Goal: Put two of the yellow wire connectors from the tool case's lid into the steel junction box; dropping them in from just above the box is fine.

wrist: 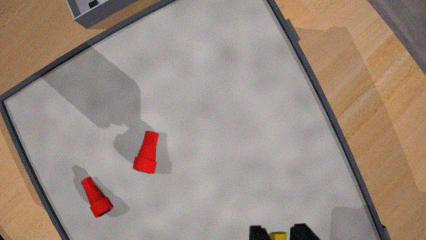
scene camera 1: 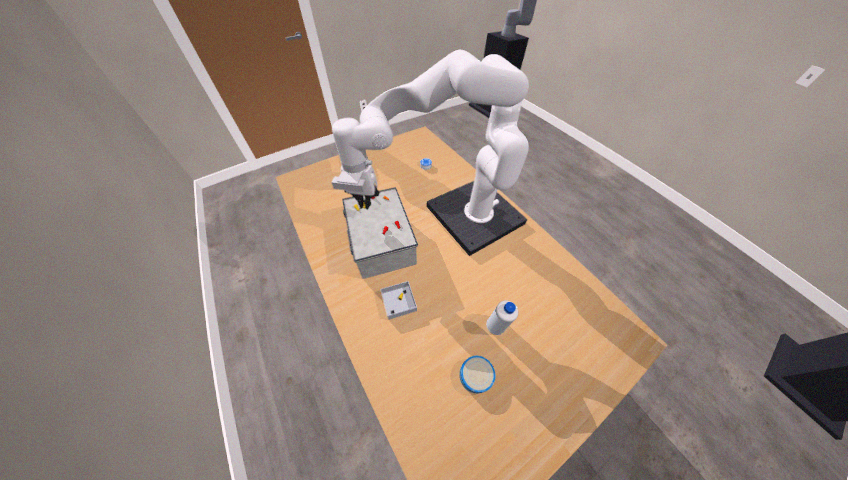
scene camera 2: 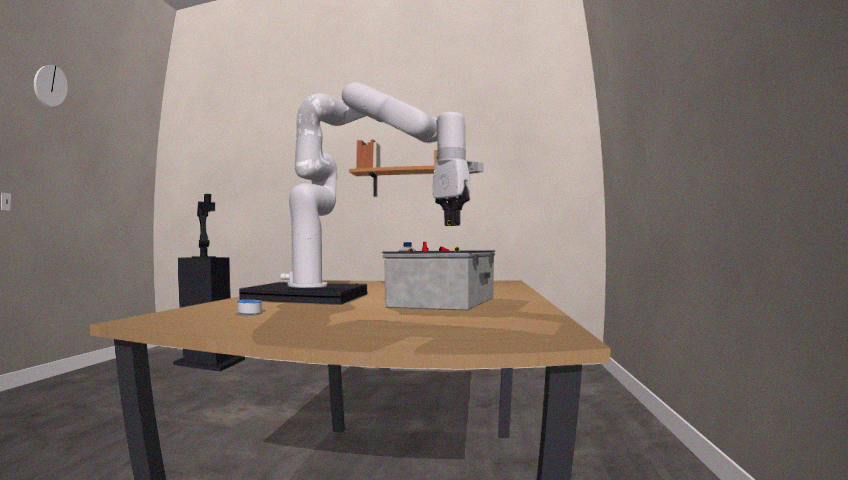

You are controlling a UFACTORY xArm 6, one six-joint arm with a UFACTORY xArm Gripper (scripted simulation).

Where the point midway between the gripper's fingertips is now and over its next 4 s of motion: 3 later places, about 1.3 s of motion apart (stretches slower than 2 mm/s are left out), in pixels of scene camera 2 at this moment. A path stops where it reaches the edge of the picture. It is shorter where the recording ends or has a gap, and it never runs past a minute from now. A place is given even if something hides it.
My gripper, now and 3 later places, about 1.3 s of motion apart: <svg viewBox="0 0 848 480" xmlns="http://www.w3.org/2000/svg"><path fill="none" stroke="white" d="M452 225L470 229L473 240L473 289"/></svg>
